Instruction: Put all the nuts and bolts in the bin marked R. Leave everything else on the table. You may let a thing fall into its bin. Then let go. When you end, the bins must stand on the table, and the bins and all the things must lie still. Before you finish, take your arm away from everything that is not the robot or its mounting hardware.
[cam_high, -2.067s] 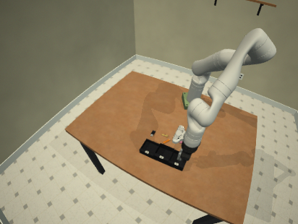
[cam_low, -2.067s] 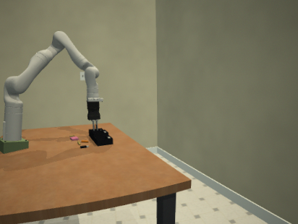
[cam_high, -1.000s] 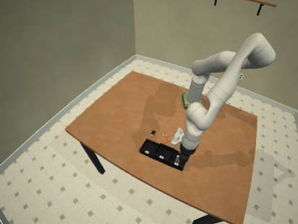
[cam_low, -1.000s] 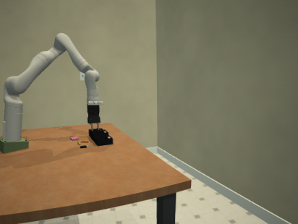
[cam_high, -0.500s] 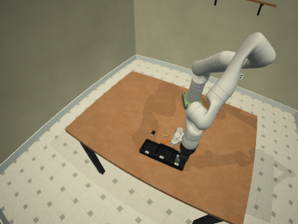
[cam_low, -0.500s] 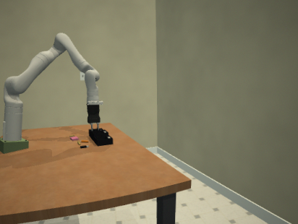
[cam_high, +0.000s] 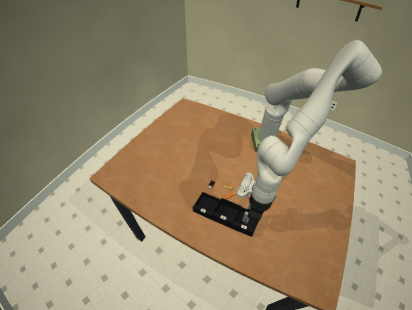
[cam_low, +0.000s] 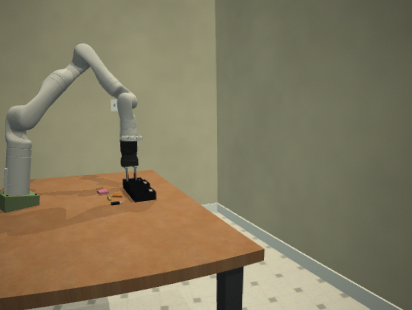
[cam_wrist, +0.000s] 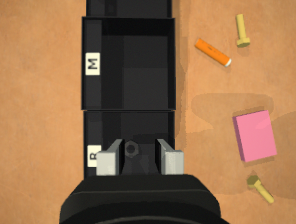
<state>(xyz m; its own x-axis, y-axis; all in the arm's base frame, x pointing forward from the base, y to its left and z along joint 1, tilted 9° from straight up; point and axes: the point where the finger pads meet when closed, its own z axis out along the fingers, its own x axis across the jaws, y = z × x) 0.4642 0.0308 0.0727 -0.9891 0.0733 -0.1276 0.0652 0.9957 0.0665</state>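
The dark hex nut lies 40 mm below my hand and 10 mm ahead of it. Also, from my hand: pink eraser: 130 mm behind, 50 mm below; orange marker: 100 mm to the right, 90 mm behind, 50 mm below; black bin tray: 80 mm to the right, 30 mm below.
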